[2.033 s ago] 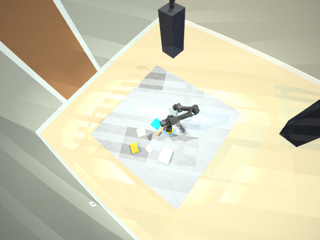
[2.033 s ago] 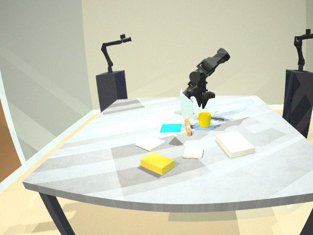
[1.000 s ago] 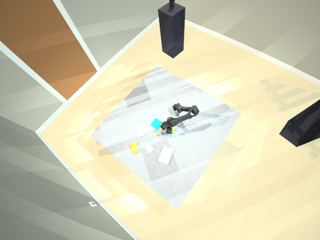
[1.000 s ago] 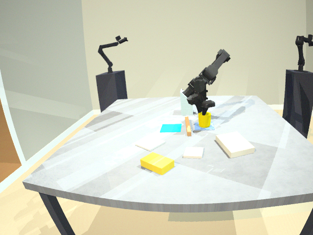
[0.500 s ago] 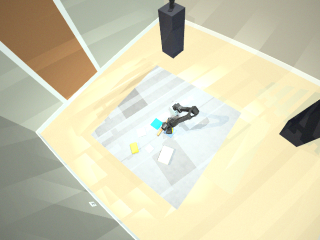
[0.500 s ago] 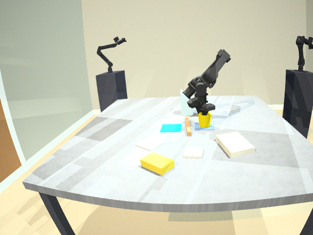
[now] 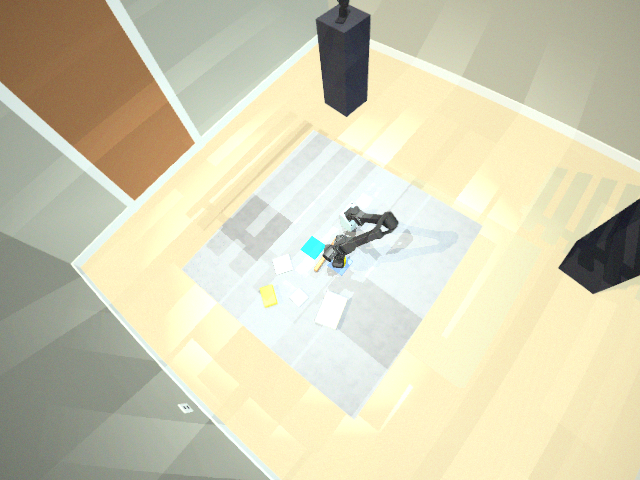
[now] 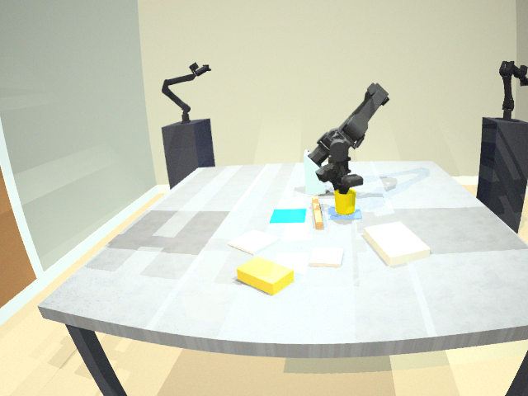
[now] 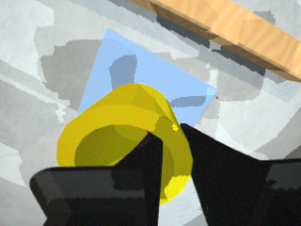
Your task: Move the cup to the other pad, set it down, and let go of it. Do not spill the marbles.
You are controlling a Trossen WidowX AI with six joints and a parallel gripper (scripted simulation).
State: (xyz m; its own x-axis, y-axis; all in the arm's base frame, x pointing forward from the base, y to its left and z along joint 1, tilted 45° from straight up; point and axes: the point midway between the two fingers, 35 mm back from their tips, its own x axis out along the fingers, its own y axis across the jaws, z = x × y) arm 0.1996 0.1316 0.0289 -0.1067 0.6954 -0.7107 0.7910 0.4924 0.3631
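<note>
Now: the cyan pad 160 mm to the right of my gripper tip, 60 mm ahead of it and 40 mm below it. Also, from my gripper tip: yellow cup: 20 mm to the left, 20 mm ahead; then white slab: 250 mm ahead, 170 mm to the left, 20 mm below; then wooden bar: 70 mm to the right, 40 mm ahead, 30 mm below.
</note>
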